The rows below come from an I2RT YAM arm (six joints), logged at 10 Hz.
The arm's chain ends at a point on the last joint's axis. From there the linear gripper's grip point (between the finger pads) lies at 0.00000 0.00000 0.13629 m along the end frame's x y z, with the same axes.
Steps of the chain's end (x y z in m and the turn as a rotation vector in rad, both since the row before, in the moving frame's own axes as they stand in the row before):
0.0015, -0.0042, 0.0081, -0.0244, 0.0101, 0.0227
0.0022, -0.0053, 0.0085, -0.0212, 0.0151, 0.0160
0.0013, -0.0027, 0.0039, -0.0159, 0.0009, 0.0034
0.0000, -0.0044, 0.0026, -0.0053, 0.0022, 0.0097
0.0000, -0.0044, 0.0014, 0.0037, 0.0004, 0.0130
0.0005, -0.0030, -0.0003, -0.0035, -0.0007, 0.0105
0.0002, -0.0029, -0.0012, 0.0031, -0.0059, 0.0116
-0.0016, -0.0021, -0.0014, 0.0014, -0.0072, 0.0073
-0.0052, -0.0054, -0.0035, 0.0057, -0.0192, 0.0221
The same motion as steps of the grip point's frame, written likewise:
0.0028, -0.0009, 0.0081, -0.0244, 0.0101, 0.0227
0.0042, -0.0024, 0.0085, -0.0212, 0.0151, 0.0160
0.0014, -0.0005, 0.0039, -0.0159, 0.0009, 0.0034
0.0003, -0.0037, 0.0026, -0.0053, 0.0022, 0.0097
0.0001, -0.0049, 0.0014, 0.0037, 0.0004, 0.0130
0.0004, -0.0025, -0.0003, -0.0035, -0.0007, 0.0105
-0.0006, -0.0033, -0.0012, 0.0031, -0.0059, 0.0116
-0.0026, -0.0023, -0.0014, 0.0014, -0.0072, 0.0073
-0.0078, -0.0062, -0.0035, 0.0057, -0.0192, 0.0221

